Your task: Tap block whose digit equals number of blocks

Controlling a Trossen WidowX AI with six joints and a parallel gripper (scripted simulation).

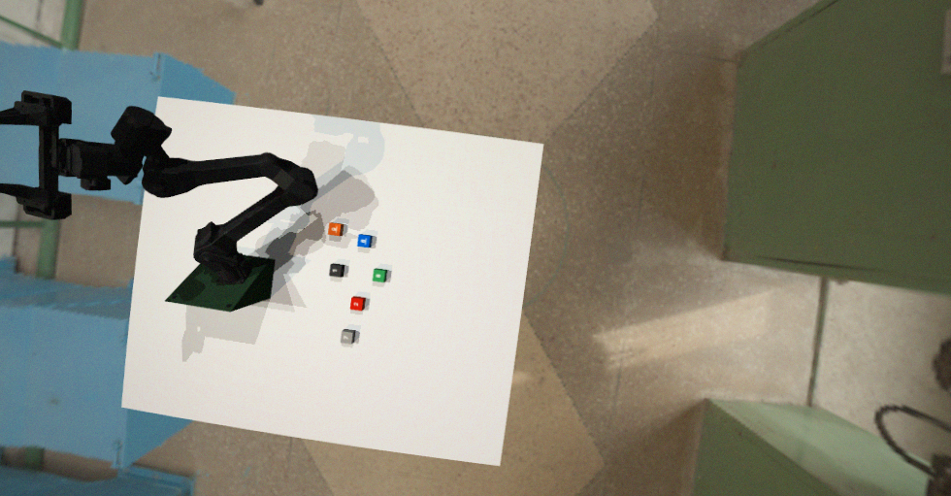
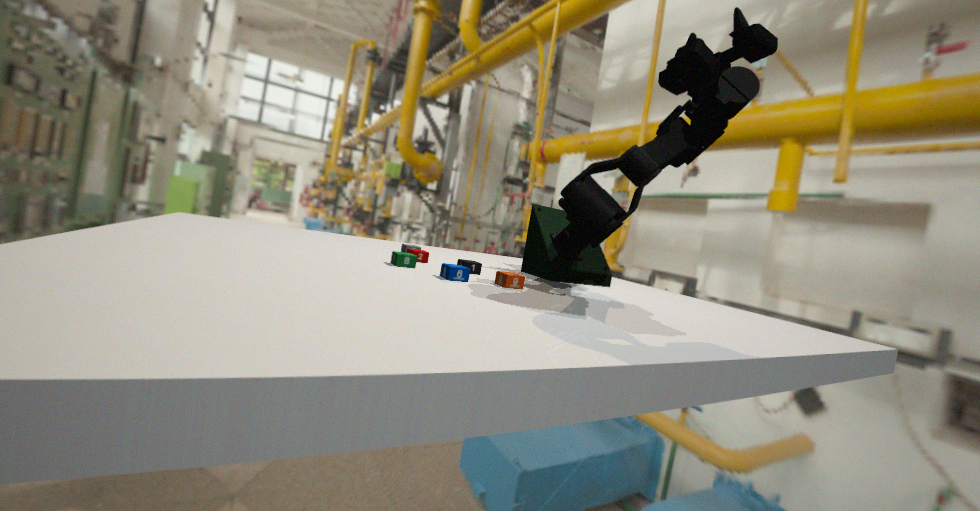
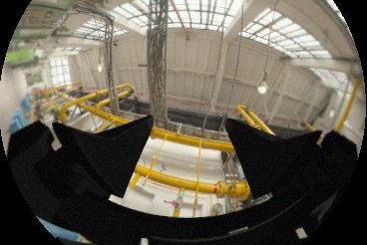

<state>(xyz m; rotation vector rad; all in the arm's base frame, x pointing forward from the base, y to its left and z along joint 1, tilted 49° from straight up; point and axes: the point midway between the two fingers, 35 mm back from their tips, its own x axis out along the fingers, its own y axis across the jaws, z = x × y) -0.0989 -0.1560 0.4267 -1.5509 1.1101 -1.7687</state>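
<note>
The blue block is 50 cm below my gripper tip, 37 cm ahead of it and 12 cm to the right of it. The rest, counted from my gripper tip: orange block: 50 cm below, 29 cm ahead, 9 cm to the right; red block: 50 cm below, 36 cm ahead, 29 cm to the right; black block: 50 cm below, 30 cm ahead, 20 cm to the right.
</note>
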